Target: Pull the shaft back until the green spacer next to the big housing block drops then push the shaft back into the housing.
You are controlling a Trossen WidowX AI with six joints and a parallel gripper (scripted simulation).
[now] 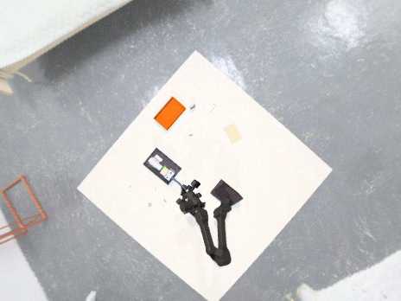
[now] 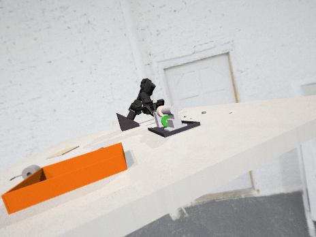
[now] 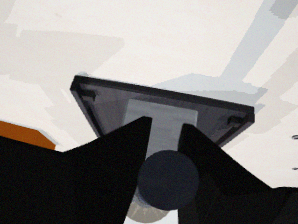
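My gripper tip is 6 cm short of the dark grey shaft and 2 cm below it. From my gripper tip the other things lie so: orange tray: 38 cm ahead, 31 cm to the right, 5 cm below; green spacer: 17 cm ahead, 2 cm below; tan card: 49 cm to the right, 5 cm below, 4 cm behind.
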